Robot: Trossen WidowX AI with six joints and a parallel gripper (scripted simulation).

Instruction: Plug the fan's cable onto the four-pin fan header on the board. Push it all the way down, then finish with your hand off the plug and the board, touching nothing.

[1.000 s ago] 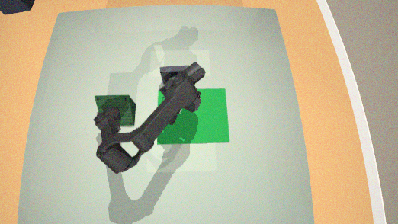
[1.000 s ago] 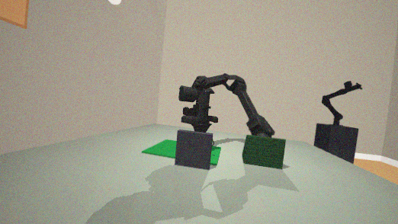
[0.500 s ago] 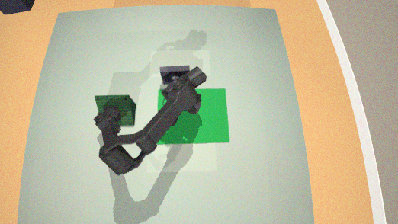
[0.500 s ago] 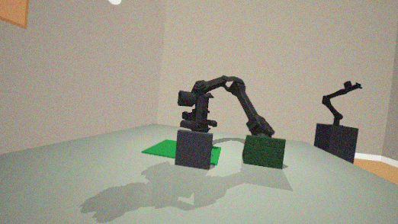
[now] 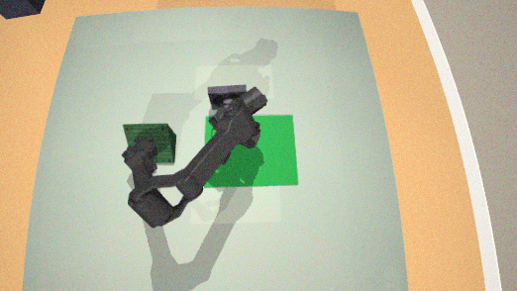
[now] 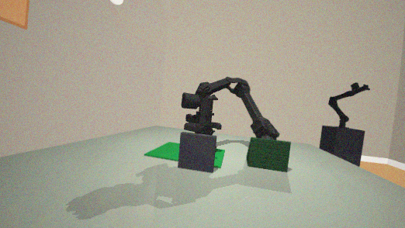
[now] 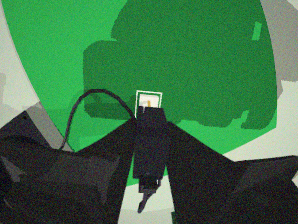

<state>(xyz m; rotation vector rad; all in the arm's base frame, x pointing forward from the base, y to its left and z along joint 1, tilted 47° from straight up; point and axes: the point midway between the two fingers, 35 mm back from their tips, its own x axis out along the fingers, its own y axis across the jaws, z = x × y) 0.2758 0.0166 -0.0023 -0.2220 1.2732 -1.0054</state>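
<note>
Right now my gripper tip is 1 cm past the dark fan cable plug and 1 cm below it. From my gripper tip the other things lie so: green circuit board (6 cm ahead, 2 cm to the right, 6 cm below); then fan block (1 cm behind, 14 cm to the left, 2 cm above); then white four-pin fan header (1 cm behind, 4 cm below).
</note>
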